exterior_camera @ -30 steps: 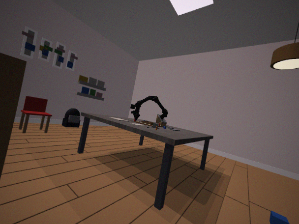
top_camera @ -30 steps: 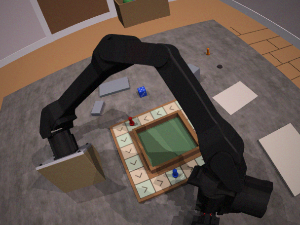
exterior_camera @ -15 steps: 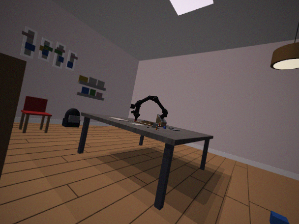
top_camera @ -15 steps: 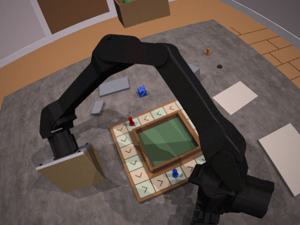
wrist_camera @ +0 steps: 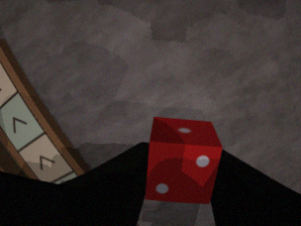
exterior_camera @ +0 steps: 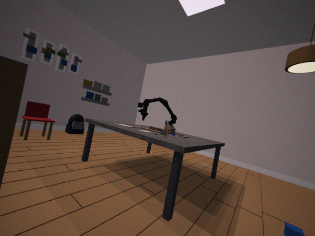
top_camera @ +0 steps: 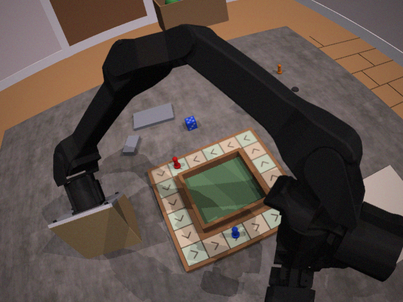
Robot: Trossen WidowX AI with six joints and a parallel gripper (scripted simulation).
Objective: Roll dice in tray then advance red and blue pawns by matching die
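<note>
Now: the die 490 mm to the left of my gripper tip and 90 mm below it. Also, from my gripper tip: blue pawn 40 mm behind, 140 mm to the left, 80 mm below; then green tray 10 mm behind, 250 mm to the left, 100 mm below; then red pawn 80 mm behind, 370 mm to the left, 80 mm below.
</note>
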